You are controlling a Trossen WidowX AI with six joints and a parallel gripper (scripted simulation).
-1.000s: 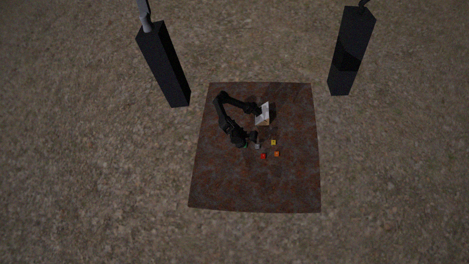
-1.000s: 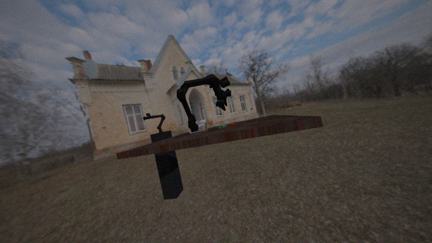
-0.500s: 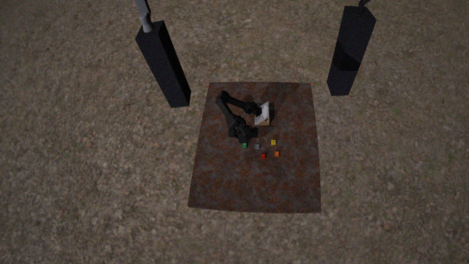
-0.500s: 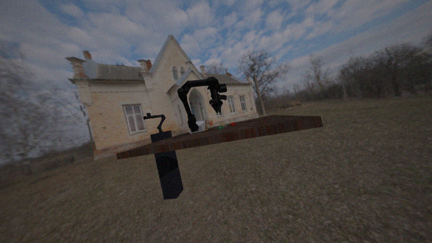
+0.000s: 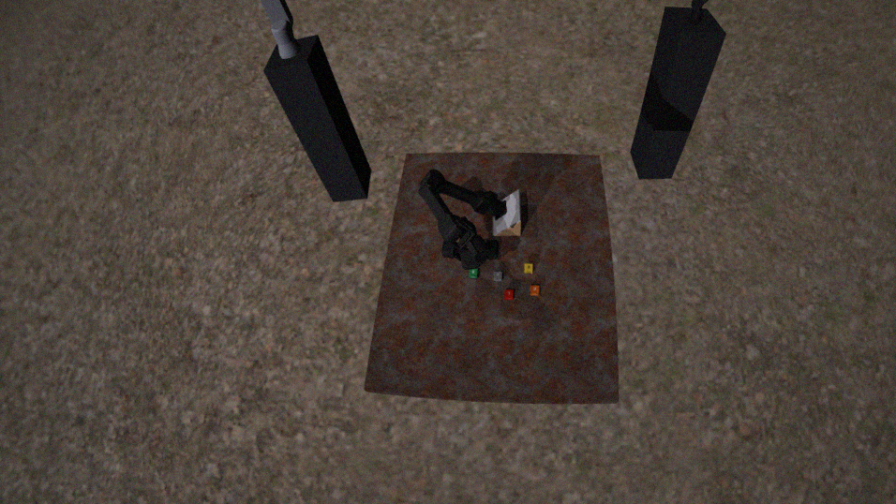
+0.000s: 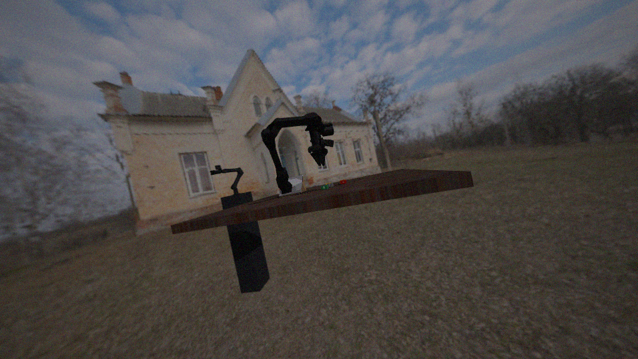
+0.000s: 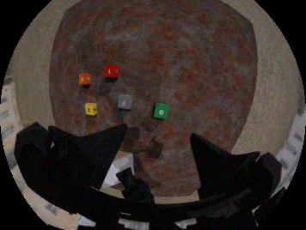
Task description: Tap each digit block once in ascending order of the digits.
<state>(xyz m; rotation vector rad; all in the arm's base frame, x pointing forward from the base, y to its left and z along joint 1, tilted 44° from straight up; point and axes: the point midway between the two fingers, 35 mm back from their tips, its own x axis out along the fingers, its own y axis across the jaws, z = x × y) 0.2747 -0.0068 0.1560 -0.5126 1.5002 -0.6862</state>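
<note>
Now: the green block 10 mm behind my gripper tip, 10 mm to the right of it and 120 mm below it. Round my gripper tip: grey block (10 mm ahead, 80 mm to the left, 120 mm below); then red block (90 mm ahead, 120 mm to the left, 120 mm below); then yellow block (10 mm behind, 200 mm to the left, 120 mm below).
</note>
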